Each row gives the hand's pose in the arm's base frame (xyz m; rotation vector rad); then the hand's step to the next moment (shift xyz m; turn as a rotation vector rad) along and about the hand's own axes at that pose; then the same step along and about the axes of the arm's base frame.
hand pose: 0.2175 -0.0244 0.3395 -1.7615 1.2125 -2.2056
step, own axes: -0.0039 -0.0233 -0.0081 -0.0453 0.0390 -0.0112
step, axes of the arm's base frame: 0.0038 0.0222 0.0108 -0.0098 0.0019 -0.0600
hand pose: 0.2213 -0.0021 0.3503 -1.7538 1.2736 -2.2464
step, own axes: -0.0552 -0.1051 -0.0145 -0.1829 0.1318 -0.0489
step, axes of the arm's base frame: 0.0552 0.1045 0.0182 -0.0310 0.0267 -0.2270
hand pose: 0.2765 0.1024 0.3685 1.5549 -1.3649 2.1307
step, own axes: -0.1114 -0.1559 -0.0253 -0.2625 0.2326 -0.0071
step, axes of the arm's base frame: 0.1258 0.1466 -0.0046 -0.0286 -0.0331 -0.3481
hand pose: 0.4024 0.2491 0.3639 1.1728 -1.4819 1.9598
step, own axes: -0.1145 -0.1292 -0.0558 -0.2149 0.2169 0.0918
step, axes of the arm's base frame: 0.1390 0.1142 -0.0234 -0.0067 -0.1266 -0.2925
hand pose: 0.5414 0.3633 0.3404 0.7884 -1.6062 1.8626
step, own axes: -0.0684 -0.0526 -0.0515 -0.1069 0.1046 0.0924
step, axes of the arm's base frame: 0.0808 0.0559 -0.0211 0.0027 -0.1088 -0.1380
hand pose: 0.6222 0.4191 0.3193 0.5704 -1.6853 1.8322
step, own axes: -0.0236 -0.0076 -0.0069 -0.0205 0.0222 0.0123
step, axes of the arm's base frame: 0.0231 0.0041 -0.0107 -0.0005 -0.0156 -0.0287
